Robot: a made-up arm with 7 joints.
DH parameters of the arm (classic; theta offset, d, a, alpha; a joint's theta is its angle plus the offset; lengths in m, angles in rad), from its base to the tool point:
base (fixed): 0 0 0 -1.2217
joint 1: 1.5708 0 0 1.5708
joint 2: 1.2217 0 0 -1.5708
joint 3: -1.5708 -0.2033 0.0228 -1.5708
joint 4: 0 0 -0.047 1.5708
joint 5: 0 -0.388 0 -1.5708
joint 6: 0 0 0 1.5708
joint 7: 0 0 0 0
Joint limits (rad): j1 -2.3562..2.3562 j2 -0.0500..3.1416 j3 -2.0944..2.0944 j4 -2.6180..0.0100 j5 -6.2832..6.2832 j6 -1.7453..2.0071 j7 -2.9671..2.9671
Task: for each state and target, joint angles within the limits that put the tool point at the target. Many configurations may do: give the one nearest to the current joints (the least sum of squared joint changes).
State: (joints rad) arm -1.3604 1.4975 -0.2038 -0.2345 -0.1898 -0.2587 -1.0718
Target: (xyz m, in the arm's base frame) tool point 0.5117 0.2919 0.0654
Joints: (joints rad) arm -1.2299 0.9699 -0.3330 -0.4324 -0.1898 -0.2587 -1.0718
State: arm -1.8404 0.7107 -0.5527 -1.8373 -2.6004 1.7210 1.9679
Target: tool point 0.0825 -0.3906 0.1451
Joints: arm -1.8512 0.4371 -0.9484 -1.8918 -2.6004 1.7210 1.9679
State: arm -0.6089 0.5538 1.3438 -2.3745 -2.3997 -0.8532 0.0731
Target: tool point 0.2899 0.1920 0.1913
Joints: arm -0.5713 0.3901 0.6722 -2.0372 -2.3997 -0.8532 0.0731
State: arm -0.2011 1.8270 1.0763 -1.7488 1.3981 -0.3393 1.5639
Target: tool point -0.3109 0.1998 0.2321
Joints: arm -0.8318 1.6002 1.8140 -1.8290 1.3981 -0.3393 1.5639
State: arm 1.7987 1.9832 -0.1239 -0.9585 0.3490 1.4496 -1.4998
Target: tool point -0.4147 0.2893 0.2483
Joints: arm 2.3562 1.5481 -0.8640 -0.9282 0.3490 1.4496 -1.4998
